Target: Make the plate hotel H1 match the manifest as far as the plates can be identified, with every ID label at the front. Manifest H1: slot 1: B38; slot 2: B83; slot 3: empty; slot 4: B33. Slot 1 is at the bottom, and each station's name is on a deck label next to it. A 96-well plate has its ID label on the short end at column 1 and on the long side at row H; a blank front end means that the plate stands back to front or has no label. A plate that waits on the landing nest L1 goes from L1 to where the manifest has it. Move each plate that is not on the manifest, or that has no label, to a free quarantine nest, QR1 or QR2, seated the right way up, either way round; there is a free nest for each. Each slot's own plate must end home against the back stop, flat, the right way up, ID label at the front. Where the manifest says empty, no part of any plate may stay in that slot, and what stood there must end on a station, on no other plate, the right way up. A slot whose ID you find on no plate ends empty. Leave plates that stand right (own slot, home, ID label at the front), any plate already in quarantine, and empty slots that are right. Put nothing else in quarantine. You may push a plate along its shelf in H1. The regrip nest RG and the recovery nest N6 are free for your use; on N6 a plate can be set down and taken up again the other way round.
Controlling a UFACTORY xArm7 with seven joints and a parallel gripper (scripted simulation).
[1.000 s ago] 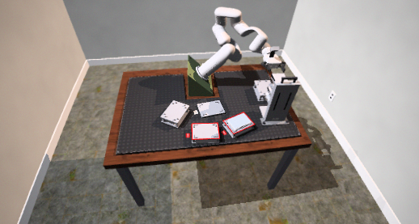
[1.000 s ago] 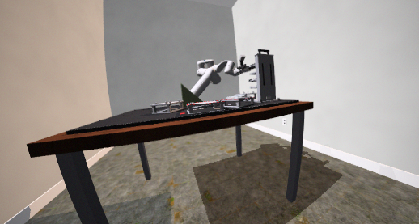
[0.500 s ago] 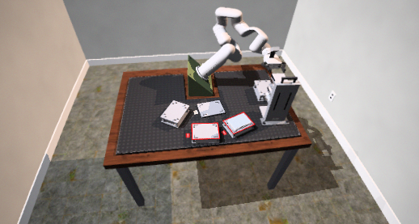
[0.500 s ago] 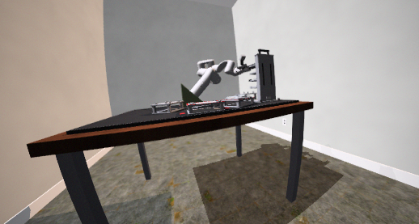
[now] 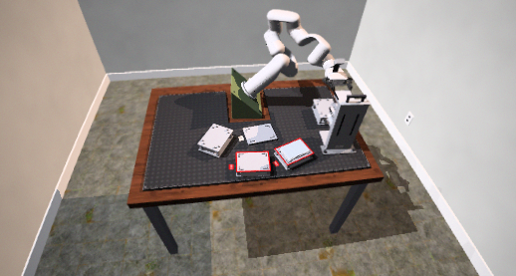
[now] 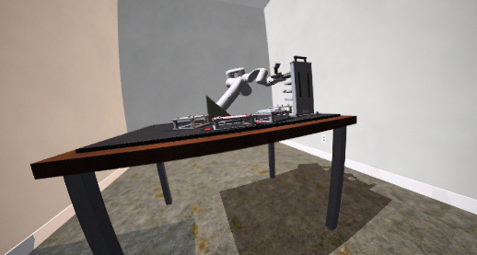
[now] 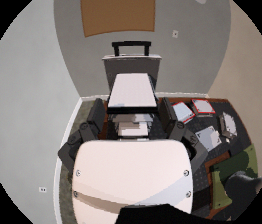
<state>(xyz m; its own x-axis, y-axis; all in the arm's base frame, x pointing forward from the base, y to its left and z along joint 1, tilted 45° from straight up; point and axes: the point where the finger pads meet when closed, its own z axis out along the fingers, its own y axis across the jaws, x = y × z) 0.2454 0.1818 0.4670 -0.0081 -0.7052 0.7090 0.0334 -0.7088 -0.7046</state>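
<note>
The plate lies 70 mm ahead of my hand and 20 mm below it. The rest, counted from my hand: H1 deck label (280 mm below, 100 mm to the left, 20 mm ahead); then QR1 deck label (340 mm to the right, 280 mm below, 250 mm ahead).
</note>
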